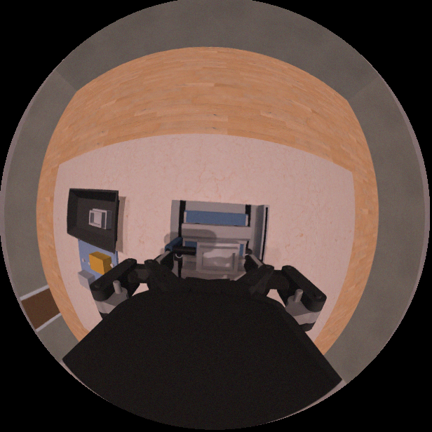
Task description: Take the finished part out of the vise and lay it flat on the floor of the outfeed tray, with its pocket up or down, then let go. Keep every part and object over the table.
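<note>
The finished part [218, 257], a light grey rectangular block with its pocket facing up, sits in the vise [216, 231] between its two grey jaws. My gripper [209, 261] is open and empty. Its fingertips are at the left and right of the part, with a gap on each side; the exact height above the part is hard to tell. The outfeed tray [82, 226] is a black, raised-wall box at the left. Another light grey pocketed part [100, 218] lies inside it. The lower edge of the vise is partly hidden by my gripper.
A black rod [186, 250] with a blue end lies just left of the part. An upright panel [262, 230] borders the vise on the right. Below the tray are a blue plate [86, 249], an orange block [100, 262] and a grey block [86, 278].
</note>
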